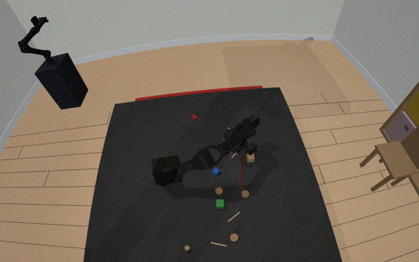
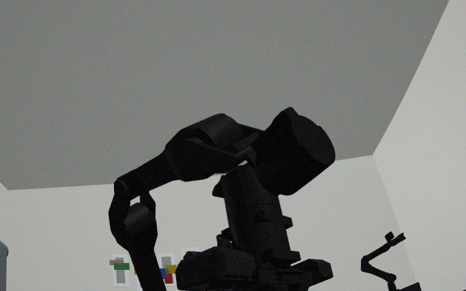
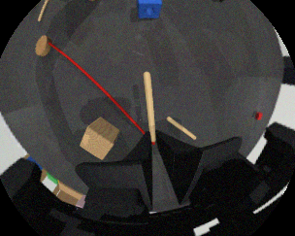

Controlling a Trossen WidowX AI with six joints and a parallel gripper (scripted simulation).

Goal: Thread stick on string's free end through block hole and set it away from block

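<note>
My gripper tip is 14 cm past the blue cube, 12 cm to the left of it and 2 cm above it. From my gripper tip the other things lie so: green cube (31 cm to the right, 13 cm behind, 2 cm below); then wooden block (6 cm ahead, 5 cm to the right, 2 cm below); then red piece (30 cm to the left, 25 cm behind, 3 cm below).
</note>
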